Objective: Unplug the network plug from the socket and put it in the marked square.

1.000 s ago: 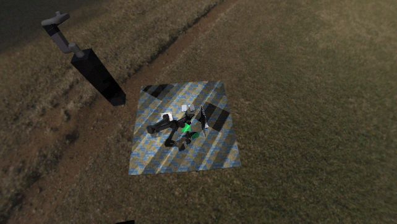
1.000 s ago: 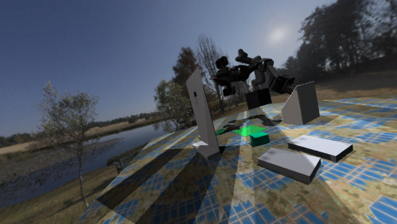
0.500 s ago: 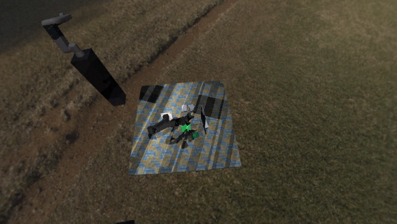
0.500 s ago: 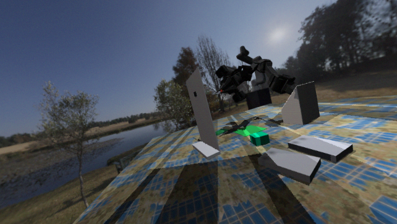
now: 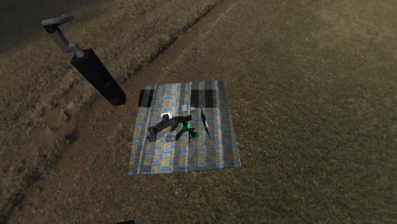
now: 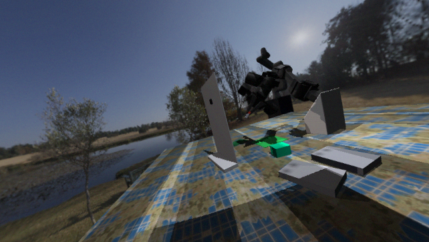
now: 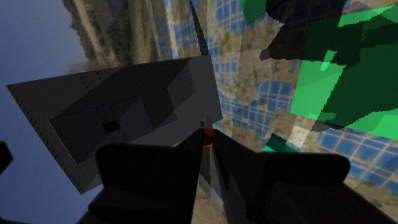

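The marked green square lies 90 mm behind my gripper tip, 20 mm to the right of it and 150 mm below it. The rest, counted from my gripper tip: grey upright panel 150 mm ahead, 10 mm to the right, 10 mm below; network plug right at my gripper tip.
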